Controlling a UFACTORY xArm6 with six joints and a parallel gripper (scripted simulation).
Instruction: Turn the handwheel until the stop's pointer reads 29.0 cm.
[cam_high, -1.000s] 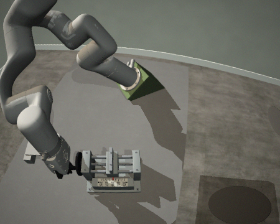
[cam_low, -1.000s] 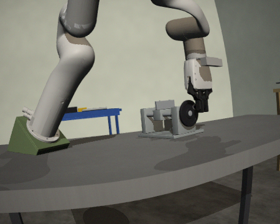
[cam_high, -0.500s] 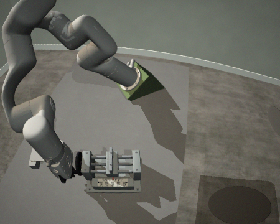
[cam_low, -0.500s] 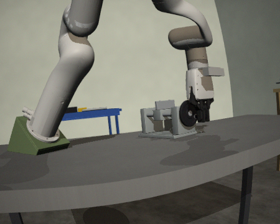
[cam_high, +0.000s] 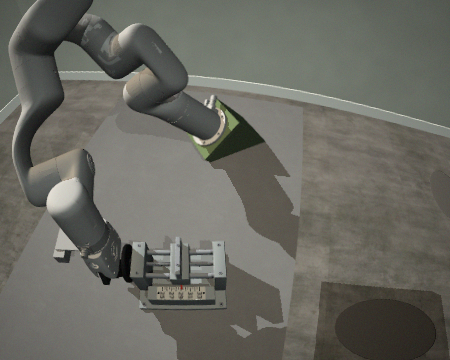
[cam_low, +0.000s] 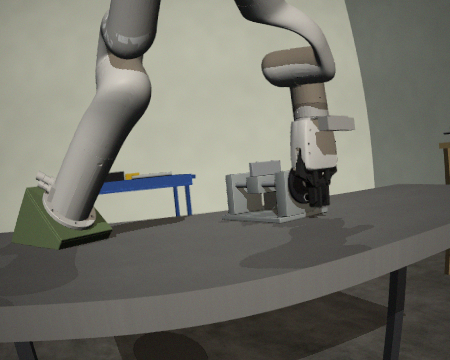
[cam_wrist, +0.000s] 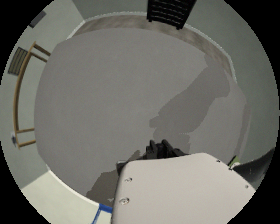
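Right now my hand is 3 cm past the movable stop, 15 cm to the right of it and 4 cm below it. Also, from my hand: black handwheel: 1 cm behind, 2 cm to the left, 1 cm above.
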